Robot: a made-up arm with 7 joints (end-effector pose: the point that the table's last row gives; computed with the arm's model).
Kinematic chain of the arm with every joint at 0, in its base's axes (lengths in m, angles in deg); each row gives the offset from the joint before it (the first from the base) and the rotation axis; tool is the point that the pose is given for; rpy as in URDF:
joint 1: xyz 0 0 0.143 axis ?
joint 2: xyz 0 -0.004 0.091 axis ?
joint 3: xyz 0 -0.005 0.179 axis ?
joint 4: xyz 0 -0.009 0.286 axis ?
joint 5: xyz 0 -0.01 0.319 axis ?
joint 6: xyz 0 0 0.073 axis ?
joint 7: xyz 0 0 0.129 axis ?
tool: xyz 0 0 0 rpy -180 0 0
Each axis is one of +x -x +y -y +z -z.
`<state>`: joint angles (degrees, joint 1 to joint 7).
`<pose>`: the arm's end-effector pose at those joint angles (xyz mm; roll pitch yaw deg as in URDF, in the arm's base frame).
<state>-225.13 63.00 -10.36 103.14 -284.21 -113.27 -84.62</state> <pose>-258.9 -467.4 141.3 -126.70 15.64 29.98</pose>
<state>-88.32 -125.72 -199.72 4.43 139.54 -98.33 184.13</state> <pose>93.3 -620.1 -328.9 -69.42 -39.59 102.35</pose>
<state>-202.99 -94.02 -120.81 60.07 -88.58 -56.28 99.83</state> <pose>791.4 -98.3 88.6 116.83 1.20 -134.89</pose>
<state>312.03 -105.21 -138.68 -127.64 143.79 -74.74 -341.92</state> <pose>2.6 -464.8 413.5 -90.86 -31.16 20.01</pose>
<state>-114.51 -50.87 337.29 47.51 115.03 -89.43 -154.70</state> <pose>-35.7 -421.9 874.3 64.71 53.48 82.59</pose>
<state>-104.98 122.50 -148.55 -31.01 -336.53 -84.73 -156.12</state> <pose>61.7 534.4 -377.4 37.50 -74.48 -61.42</pose>
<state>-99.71 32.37 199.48 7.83 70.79 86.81 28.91</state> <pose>-224.4 388.2 979.4 97.09 86.04 106.44</pose>
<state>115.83 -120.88 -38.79 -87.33 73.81 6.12 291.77</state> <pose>-225.3 359.8 -349.3 45.04 23.60 65.45</pose>
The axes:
joint 1: -z
joint 2: +y
joint 3: -z
joint 4: +y
joint 5: -z
joint 6: +y
joint 7: -z

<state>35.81 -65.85 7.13 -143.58 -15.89 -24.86 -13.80</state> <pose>-111.2 67.5 4.5 -34.61 42.88 92.47</pose>
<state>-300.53 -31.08 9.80 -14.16 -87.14 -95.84 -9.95</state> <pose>-389.3 390.1 882.3 76.47 -33.98 121.91</pose>
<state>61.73 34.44 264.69 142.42 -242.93 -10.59 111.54</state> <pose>262.6 139.5 290.3 6.68 -55.37 71.50</pose>
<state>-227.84 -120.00 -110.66 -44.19 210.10 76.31 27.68</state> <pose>156.4 728.2 -34.0 -92.89 18.36 -106.10</pose>
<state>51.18 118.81 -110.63 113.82 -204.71 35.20 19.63</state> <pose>574.6 19.7 184.8 91.81 32.55 -60.85</pose>
